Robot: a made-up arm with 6 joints.
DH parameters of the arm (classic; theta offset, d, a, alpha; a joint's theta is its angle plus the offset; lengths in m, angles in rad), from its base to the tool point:
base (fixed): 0 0.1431 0 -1.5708
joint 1: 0 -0.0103 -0.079 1.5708
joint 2: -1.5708 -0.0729 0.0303 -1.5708
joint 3: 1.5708 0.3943 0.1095 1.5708
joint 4: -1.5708 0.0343 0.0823 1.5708
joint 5: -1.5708 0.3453 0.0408 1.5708
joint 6: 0 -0.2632 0.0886 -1.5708
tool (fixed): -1.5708 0.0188 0 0
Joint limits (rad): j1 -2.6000..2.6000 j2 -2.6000..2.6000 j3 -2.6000..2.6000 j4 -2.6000..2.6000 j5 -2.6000..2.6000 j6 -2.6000..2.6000
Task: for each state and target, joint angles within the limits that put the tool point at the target. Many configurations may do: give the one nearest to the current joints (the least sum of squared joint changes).
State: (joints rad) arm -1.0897 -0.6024 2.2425 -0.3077 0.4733 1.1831
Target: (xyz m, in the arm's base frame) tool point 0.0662 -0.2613 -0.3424
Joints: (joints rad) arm -0.8386 -1.2545 2.1566 -0.2418 0.4585 1.1778
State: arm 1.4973 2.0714 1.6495 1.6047 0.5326 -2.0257
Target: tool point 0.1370 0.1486 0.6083
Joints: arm 1.7767 1.5134 2.0258 1.5627 0.3234 -1.9549
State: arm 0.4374 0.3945 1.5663 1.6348 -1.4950 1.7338
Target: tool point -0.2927 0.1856 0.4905
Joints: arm 0.5650 1.2114 1.5651 1.9450 -1.1835 1.7454
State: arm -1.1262 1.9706 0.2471 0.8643 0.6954 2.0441
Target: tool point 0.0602 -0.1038 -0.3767
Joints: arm -0.5673 1.9373 0.7767 1.5488 0.3531 1.9442
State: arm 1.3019 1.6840 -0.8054 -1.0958 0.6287 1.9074
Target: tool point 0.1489 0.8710 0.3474
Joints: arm 1.7401 1.8540 -0.8712 -1.8359 0.6724 1.6965
